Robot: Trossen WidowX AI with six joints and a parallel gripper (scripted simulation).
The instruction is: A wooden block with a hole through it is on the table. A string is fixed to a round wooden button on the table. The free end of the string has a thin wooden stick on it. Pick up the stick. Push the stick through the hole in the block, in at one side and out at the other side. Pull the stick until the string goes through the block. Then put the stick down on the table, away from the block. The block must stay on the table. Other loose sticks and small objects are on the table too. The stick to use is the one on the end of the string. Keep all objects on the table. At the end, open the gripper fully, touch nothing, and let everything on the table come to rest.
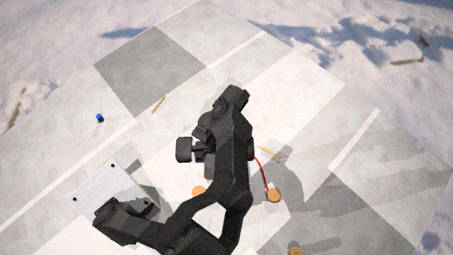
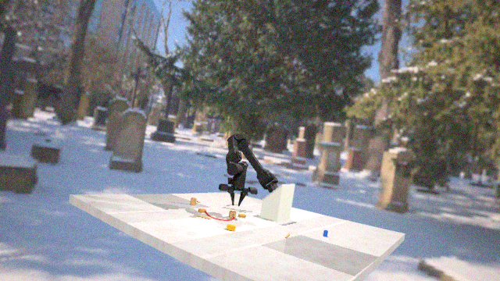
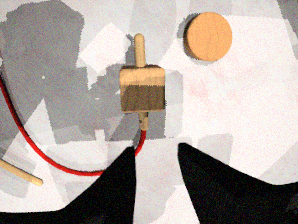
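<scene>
Now: gripper tip 2 cm past the wooden block, 2 cm to the left of it and 5 cm above it. Also, from my gripper tip: yellow piece 19 cm ahead, 13 cm to the left, 5 cm below; then round wooden button 6 cm ahead, 16 cm to the right, 6 cm below; then blue cylinder 17 cm behind, 42 cm to the left, 5 cm below.
</scene>
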